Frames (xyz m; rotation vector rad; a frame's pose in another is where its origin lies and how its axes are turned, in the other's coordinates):
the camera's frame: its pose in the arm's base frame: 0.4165 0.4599 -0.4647 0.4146 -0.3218 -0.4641
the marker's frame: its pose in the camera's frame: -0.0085 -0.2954 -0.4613 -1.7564 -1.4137 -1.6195
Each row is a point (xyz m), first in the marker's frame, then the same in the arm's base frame.
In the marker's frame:
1: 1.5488 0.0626 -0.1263
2: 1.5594 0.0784 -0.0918
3: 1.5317 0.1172 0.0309
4: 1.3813 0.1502 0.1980
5: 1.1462 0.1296 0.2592
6: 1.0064 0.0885 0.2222
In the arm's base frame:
1: -0.1155 0.4663 0.4321
2: -0.0833 0.4705 0.4543
3: 0.0460 0.4914 0.4676
4: 0.2514 0.5215 0.3752
5: 0.3731 0.5360 0.1644
6: 0.3713 0.5347 0.0141

